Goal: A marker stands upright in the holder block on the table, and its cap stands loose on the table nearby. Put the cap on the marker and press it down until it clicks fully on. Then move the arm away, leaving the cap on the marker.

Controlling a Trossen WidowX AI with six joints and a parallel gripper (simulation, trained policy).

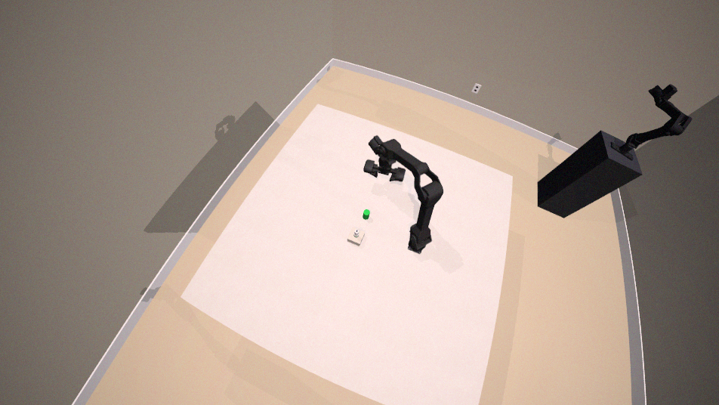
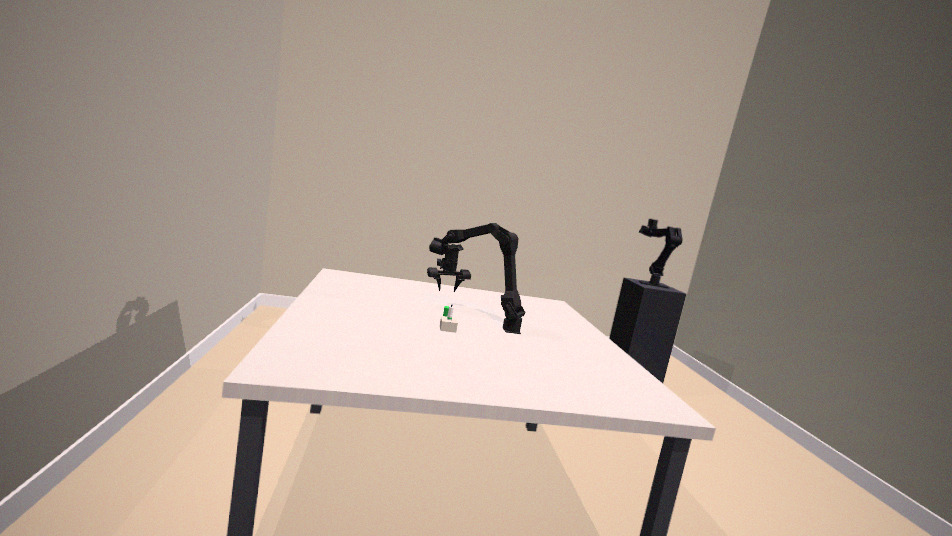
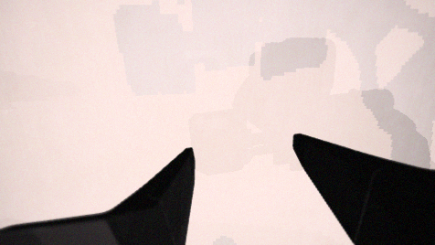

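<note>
Now: gripper tip 10 mm short of the green cap, 190 mm to the right of it and 40 mm above it. From my gripper tip the other things lie so: pale holder block: 10 mm ahead, 310 mm to the left, 50 mm below.
</note>
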